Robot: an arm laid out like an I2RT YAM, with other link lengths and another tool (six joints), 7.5 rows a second.
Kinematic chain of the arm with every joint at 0, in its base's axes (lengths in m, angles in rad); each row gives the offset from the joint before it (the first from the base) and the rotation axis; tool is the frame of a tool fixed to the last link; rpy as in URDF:
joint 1: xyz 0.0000 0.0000 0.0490 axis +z
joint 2: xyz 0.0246 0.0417 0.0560 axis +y
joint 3: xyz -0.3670 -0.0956 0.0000 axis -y
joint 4: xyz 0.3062 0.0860 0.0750 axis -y
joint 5: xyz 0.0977 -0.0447 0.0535 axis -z
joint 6: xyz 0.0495 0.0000 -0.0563 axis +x
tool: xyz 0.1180 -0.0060 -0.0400 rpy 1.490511 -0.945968 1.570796
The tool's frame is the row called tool.
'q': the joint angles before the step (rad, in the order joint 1, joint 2, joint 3, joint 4, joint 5, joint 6). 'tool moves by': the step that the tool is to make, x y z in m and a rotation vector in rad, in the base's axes. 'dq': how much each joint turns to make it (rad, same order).
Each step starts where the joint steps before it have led.
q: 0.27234, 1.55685, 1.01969, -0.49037, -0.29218, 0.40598
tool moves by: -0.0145, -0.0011, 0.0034, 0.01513, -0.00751, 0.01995
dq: -0.00016, -0.04414, -0.03651, 0.00034, -0.02119, -0.01115
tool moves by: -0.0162, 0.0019, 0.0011, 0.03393, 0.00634, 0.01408
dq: 0.00077, -0.04105, -0.04212, 0.00643, -0.03625, 0.00715
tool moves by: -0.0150, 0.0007, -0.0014, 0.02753, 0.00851, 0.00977
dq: -0.00024, -0.03576, -0.04210, 0.00814, -0.02974, 0.00721
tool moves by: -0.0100, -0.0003, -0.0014, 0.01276, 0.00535, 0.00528
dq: 0.00035, -0.02404, -0.02738, 0.00288, -0.01426, 0.00334
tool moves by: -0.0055, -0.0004, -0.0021, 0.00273, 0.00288, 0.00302
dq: 0.00145, -0.01184, -0.01667, 0.00300, -0.00372, 0.00051
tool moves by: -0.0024, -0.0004, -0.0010, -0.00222, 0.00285, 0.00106
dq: 0.00135, -0.00404, -0.00509, -0.00249, 0.00131, -0.00051
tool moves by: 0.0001, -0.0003, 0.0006, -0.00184, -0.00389, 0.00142
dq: 0.00013, -0.00211, 0.00018, -0.00013, 0.00173, -0.00280
